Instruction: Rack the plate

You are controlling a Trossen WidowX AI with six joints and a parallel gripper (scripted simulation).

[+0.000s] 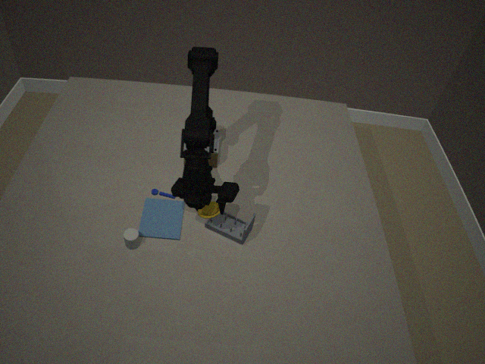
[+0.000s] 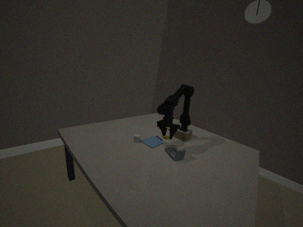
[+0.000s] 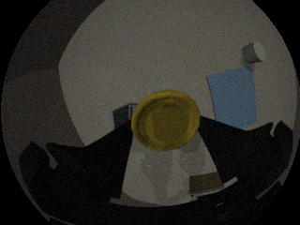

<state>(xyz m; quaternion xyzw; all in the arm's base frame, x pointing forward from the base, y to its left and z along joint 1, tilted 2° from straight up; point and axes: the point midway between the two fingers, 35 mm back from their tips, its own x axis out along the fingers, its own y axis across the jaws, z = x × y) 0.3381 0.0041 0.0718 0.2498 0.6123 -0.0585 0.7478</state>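
My gripper tip is now 9 cm above the grey dish rack, 6 cm to the right of it and 2 cm past it. Also, from my gripper tip: blue spoon (16 cm behind, 15 cm to the right, 11 cm below); then blue mat (15 cm to the right, 11 cm below, 6 cm behind); then yellow plate (1 cm above).
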